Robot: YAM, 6 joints.
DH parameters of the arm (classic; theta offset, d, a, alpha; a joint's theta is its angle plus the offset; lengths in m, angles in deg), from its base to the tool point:
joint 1: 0 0.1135 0.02 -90
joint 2: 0 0 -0.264 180
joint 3: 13.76 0 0.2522 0
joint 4: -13.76 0 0.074 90
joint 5: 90 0 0 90
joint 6: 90 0.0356 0 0
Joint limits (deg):
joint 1: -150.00..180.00
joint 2: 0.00..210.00
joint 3: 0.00..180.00
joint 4: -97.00..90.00
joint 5: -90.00..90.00
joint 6: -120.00..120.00
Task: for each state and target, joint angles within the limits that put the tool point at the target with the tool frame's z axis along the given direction. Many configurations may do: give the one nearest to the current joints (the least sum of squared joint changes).
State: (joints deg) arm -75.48 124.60 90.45 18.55 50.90 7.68
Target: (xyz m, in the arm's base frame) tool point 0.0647 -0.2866 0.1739 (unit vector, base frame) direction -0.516 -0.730 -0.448
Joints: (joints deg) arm -72.32 87.15 39.67 7.74 45.51 7.68
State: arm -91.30 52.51 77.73 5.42 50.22 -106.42
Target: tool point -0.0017 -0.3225 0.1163 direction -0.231 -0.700 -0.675
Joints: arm -88.74 100.69 41.06 15.45 14.27 -106.42
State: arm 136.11 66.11 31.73 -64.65 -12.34 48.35
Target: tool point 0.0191 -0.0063 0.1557 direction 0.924 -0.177 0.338
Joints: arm 179.99 103.29 0.12 -96.92 -10.19 48.35
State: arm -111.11 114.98 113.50 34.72 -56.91 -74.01
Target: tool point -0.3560 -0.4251 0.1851 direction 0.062 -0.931 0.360
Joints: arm -132.42 147.81 106.18 70.78 -42.36 -74.01
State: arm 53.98 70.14 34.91 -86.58 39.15 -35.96
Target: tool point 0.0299 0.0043 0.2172 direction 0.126 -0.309 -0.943
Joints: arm 31.04 30.79 34.57 -96.90 19.25 -35.96
